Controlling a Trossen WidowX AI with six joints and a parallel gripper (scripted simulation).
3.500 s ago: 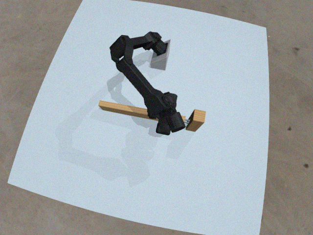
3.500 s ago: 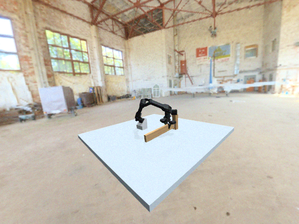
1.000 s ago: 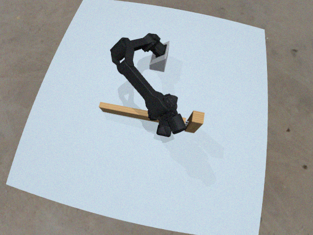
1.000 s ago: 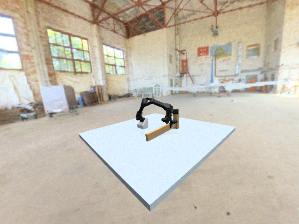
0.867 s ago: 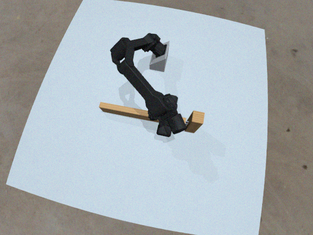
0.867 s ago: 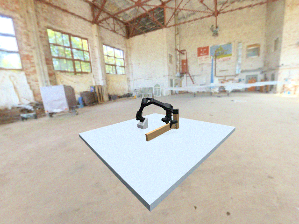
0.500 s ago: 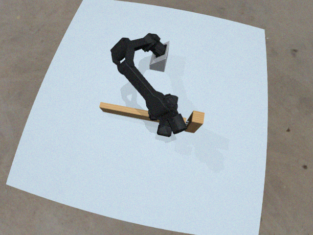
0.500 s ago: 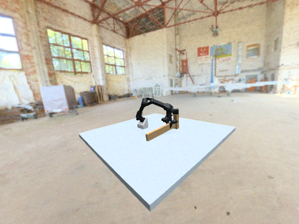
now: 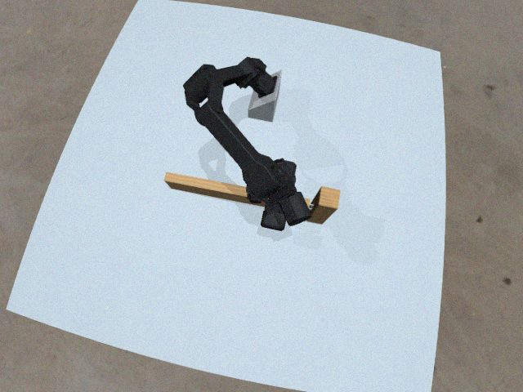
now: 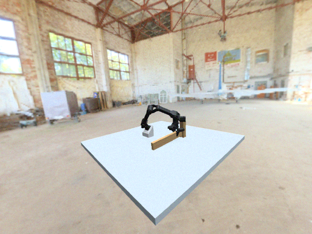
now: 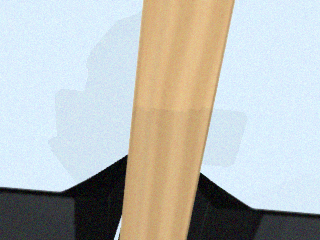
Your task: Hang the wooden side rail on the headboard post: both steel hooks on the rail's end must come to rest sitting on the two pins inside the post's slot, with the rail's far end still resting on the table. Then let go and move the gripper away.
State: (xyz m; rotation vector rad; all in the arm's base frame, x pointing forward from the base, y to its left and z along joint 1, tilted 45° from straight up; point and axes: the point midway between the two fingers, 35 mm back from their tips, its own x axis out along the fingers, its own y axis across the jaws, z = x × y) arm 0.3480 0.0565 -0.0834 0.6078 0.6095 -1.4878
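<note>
Now: the headboard post 12 cm to the left of my gripper tip and 4 cm above it.
</note>
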